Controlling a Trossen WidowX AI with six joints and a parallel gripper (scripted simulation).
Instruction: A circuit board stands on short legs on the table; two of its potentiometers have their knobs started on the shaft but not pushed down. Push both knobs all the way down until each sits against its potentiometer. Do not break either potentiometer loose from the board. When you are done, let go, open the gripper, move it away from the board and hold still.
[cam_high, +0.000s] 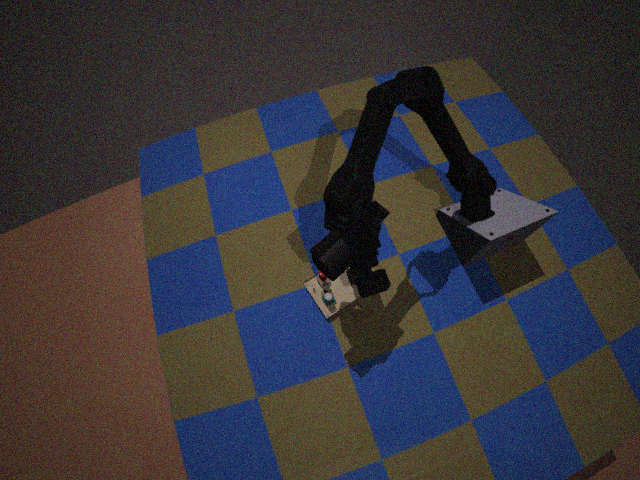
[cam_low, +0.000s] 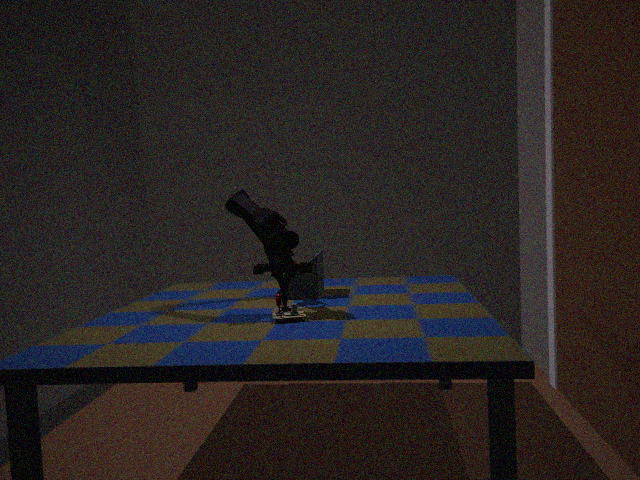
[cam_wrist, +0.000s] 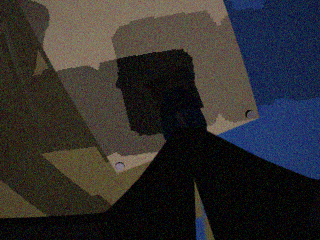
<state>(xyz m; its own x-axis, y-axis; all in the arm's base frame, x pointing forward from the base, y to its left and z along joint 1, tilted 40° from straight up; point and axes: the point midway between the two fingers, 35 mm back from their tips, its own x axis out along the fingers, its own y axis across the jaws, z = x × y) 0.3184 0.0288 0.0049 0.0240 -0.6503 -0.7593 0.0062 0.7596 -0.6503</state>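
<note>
The blue knob lies 2 cm below my gripper tip. Round my gripper tip: red knob: 8 cm ahead.
</note>
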